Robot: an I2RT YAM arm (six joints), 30 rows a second.
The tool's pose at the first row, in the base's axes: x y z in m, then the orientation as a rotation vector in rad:
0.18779, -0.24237, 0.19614, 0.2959, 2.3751, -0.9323
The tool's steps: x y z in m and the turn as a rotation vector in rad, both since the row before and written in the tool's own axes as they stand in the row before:
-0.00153, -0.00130, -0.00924, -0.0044, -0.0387, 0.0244
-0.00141, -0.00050, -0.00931, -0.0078, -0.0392, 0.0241
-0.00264, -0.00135, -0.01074, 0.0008, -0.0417, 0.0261
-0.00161, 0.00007, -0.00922, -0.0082, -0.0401, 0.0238
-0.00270, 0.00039, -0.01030, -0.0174, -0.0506, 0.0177
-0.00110, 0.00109, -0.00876, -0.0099, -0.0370, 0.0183
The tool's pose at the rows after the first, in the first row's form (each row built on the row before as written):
0.18461, -0.23704, 0.20327, 0.3018, 2.3329, -0.9134
0.18126, -0.23110, 0.20978, 0.3055, 2.2917, -0.8906
0.17742, -0.22486, 0.21817, 0.3136, 2.2442, -0.8768
0.17381, -0.21859, 0.22411, 0.3156, 2.2023, -0.8540
0.17016, -0.21138, 0.23105, 0.3014, 2.1559, -0.8241
0.16616, -0.20482, 0.23554, 0.2982, 2.1192, -0.8025

